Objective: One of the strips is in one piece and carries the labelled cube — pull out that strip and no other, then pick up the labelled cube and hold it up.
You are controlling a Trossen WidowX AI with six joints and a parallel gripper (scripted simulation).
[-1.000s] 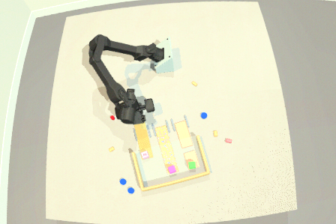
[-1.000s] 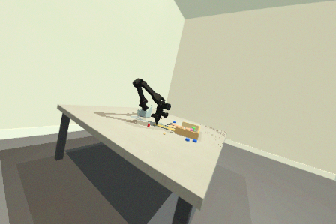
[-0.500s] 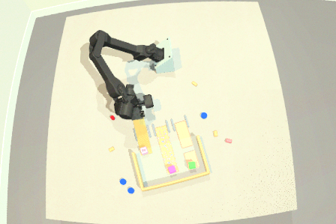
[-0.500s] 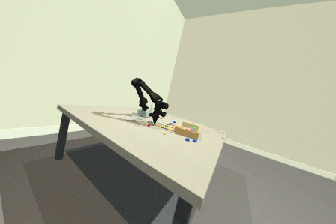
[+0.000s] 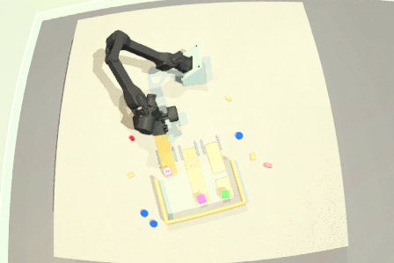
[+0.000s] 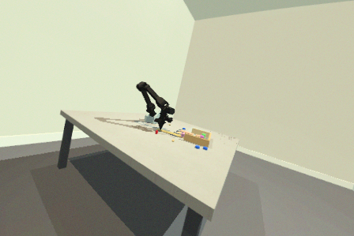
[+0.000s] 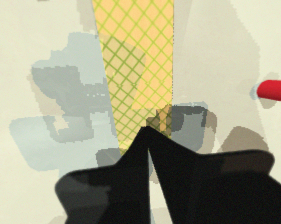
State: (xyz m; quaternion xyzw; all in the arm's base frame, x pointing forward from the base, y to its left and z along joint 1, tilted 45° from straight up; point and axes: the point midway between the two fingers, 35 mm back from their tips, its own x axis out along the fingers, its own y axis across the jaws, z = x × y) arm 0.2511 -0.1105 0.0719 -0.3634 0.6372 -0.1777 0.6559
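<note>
My gripper tip is 10 cm short of the cross-hatched strip and 3 cm to the right of it. Also, from my gripper tip: pink block: 19 cm ahead, 46 cm to the left; then red peg: 6 cm ahead, 12 cm to the right, 1 cm above; then orange strip: 14 cm ahead, 24 cm to the left.
</note>
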